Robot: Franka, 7 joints.
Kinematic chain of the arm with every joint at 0, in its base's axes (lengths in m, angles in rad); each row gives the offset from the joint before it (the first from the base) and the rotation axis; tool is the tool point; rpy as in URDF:
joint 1: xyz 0 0 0.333 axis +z
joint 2: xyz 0 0 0 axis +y
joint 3: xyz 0 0 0.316 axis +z
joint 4: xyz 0.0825 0 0 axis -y
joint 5: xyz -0.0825 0 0.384 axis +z
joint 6: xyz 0 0 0 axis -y
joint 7: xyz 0.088 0 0 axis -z
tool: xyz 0 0 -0.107 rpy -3.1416 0 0
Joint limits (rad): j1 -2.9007..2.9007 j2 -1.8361..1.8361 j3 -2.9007..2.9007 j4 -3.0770..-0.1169 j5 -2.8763..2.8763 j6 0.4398..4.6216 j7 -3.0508..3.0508
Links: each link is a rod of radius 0.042 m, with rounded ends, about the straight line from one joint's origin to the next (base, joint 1, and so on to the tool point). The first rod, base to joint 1, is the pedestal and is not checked.
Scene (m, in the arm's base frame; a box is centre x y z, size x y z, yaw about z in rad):
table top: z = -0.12
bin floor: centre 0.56 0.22 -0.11 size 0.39 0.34 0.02 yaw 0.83
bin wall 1: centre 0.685 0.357 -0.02 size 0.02 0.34 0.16 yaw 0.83
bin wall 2: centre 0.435 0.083 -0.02 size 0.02 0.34 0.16 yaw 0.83
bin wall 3: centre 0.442 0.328 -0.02 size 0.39 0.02 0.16 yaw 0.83
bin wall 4: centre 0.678 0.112 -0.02 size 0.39 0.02 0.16 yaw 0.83
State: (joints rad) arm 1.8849 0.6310 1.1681 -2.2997 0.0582 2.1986 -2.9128
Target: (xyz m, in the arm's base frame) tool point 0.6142 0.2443 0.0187
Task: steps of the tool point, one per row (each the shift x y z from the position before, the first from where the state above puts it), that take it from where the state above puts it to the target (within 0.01 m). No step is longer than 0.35 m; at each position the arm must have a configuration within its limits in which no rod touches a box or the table.
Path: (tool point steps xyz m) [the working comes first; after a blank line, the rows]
Joints at the target: 0.4653 1.0499 -0.0944 -1.5511 0.0698 2.4967 -2.9128
Straight joint move there: touches bin wall 3.

1: 0.0548 0.2720 -0.0369
2: 0.2035 0.2141 -0.0258
3: 0.3014 0.0801 -0.0073
4: 0.3127 -0.0901 0.0167
5: 0.2303 -0.2421 0.0442
6: 0.0078 0.0035 -0.0958
7: -0.0078 -0.0035 -0.1000

